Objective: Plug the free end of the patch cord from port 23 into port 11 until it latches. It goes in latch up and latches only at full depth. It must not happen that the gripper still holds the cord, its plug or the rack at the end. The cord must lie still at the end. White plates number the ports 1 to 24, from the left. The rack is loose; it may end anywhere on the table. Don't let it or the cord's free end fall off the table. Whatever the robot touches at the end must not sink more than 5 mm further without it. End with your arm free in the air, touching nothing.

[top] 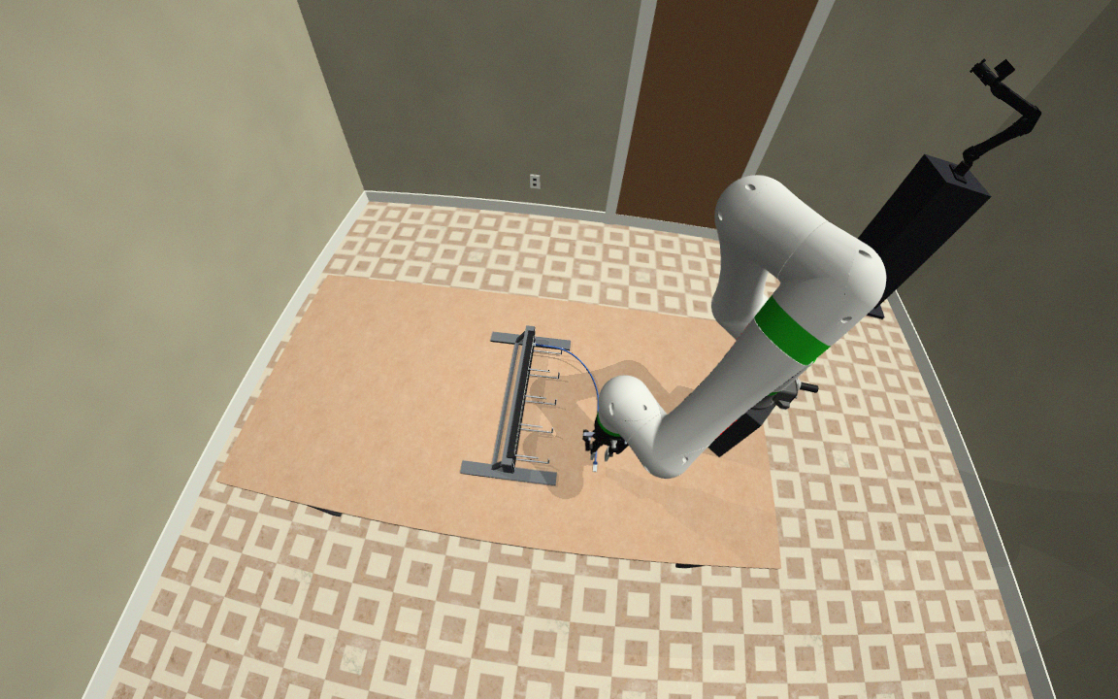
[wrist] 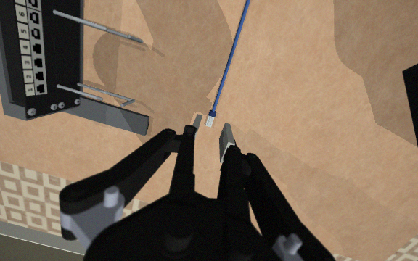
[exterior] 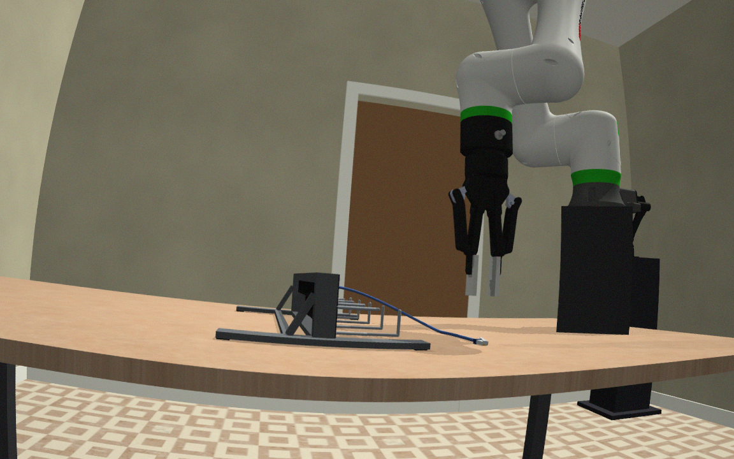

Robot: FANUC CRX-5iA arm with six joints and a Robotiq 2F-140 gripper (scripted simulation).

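The plug lies 110 mm below my hand and 10 mm to the left of it.
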